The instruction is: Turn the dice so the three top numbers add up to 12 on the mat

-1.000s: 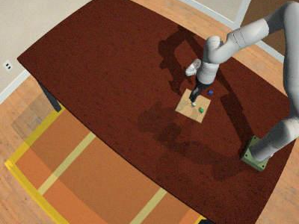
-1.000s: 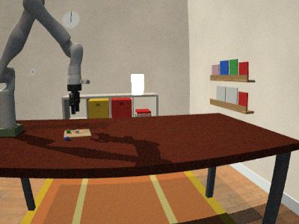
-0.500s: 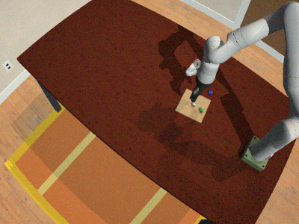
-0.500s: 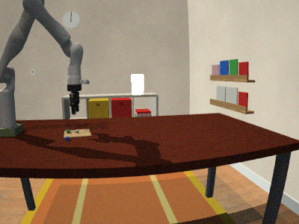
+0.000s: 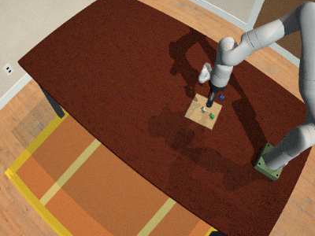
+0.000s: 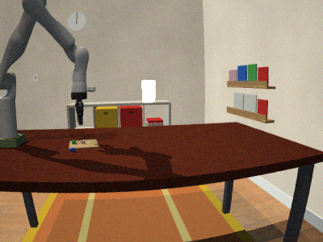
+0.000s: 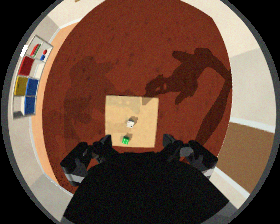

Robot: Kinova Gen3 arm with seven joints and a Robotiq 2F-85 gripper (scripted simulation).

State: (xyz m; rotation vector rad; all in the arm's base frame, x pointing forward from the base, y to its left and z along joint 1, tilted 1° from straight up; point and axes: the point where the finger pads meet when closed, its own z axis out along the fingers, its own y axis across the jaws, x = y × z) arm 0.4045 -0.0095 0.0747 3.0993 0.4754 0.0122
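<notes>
My gripper is now 10 cm to the left of the blue die, 10 cm above it and 2 cm past it. Round my hand: white die: 10 cm below, 2 cm to the left; then green die: 10 cm below, 4 cm behind, 2 cm to the left; then tan mat: 11 cm below, 2 cm to the left.
</notes>
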